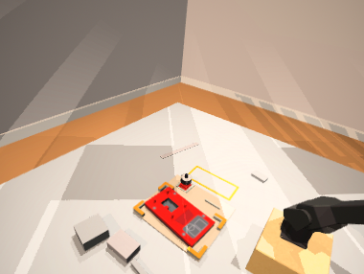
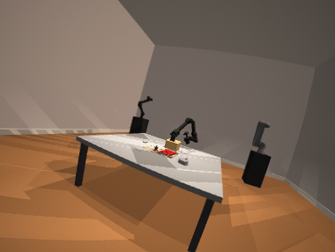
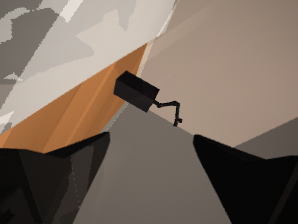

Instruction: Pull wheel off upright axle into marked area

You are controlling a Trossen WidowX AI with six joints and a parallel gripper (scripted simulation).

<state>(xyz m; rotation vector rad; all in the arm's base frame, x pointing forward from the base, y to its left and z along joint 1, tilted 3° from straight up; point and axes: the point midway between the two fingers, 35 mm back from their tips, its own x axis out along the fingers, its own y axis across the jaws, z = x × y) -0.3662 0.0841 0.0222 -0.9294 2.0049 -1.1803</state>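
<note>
Now: the black wheel 74 cm ahead of my gripper tip, 11 cm to the right of it and 10 cm below it. Round my gripper tip: white block: 53 cm ahead, 34 cm to the right, 13 cm below; then thin ruler strip: 89 cm ahead, 30 cm to the right, 14 cm below.
</note>
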